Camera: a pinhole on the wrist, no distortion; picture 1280 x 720 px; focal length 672.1 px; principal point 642.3 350.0 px. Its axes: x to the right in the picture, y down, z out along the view. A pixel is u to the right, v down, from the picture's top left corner.
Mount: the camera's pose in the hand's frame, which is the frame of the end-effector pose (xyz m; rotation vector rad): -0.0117 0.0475 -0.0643 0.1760 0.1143 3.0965
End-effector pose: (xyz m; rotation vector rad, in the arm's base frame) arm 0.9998 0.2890 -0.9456 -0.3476 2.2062 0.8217
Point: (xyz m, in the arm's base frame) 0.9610 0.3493 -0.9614
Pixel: 367.2 320.6
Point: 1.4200 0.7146 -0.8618
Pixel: 1181.0 265.0
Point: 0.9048 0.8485 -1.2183
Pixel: 398.5 32.7
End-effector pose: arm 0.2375 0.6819 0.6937 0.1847 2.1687 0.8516
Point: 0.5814 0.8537 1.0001
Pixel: outside the picture
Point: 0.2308 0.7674 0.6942
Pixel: 419.1 270.8
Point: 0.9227 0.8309 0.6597
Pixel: 1144.6 475.6
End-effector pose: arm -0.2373 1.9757 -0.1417 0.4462 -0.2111 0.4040
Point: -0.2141 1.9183 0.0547
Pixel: 538.3 472.5
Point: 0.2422 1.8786 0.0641
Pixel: outside the picture
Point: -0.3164 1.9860 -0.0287
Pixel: 820.4 256.2
